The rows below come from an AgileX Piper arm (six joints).
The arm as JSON. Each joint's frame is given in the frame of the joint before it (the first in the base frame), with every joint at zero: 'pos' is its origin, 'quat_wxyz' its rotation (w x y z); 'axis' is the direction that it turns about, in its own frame. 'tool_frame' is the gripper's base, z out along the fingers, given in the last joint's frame.
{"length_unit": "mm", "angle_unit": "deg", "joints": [
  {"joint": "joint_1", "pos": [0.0, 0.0, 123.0], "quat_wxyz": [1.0, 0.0, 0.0, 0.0], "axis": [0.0, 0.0, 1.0]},
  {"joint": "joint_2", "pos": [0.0, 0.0, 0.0], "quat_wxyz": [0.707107, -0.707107, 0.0, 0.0], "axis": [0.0, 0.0, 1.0]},
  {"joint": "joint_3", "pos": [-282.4, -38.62, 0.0], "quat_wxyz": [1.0, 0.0, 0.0, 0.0], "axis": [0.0, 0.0, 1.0]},
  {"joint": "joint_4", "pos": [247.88, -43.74, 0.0], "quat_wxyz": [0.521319, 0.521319, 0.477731, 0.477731], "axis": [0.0, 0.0, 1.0]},
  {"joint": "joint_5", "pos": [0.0, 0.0, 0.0], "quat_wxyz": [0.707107, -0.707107, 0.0, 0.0], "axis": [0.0, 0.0, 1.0]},
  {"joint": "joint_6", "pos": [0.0, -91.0, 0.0], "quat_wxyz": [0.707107, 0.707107, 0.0, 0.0], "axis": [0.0, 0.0, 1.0]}
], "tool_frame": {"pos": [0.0, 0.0, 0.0], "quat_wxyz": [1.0, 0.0, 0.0, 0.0]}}
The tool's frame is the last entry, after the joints.
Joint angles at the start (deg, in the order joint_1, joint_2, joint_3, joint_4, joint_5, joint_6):
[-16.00, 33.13, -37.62, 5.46, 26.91, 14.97]
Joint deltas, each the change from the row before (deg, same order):
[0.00, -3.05, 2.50, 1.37, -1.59, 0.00]
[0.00, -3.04, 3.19, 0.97, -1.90, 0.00]
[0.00, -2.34, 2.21, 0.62, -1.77, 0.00]
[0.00, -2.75, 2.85, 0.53, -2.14, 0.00]
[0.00, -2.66, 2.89, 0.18, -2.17, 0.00]
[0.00, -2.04, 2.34, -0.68, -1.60, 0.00]
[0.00, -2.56, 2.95, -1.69, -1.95, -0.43]
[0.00, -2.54, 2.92, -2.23, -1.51, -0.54]
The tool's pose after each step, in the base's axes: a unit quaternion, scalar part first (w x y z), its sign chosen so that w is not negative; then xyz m. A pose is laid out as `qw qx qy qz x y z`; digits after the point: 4 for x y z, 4 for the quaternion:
0.6062 0.2382 0.7573 0.0475 0.1030 -0.0247 0.3396
0.6179 0.2404 0.7466 0.0543 0.0953 -0.0222 0.3295
0.6306 0.2409 0.7354 0.0584 0.0895 -0.0206 0.3234
0.6441 0.2412 0.7233 0.0616 0.0834 -0.0190 0.3144
0.6568 0.2404 0.7120 0.0620 0.0779 -0.0179 0.3048
0.6656 0.2365 0.7057 0.0562 0.0740 -0.0174 0.2964
0.6763 0.2250 0.7002 0.0405 0.0694 -0.0173 0.2854
0.6841 0.2103 0.6981 0.0206 0.0653 -0.0171 0.2737

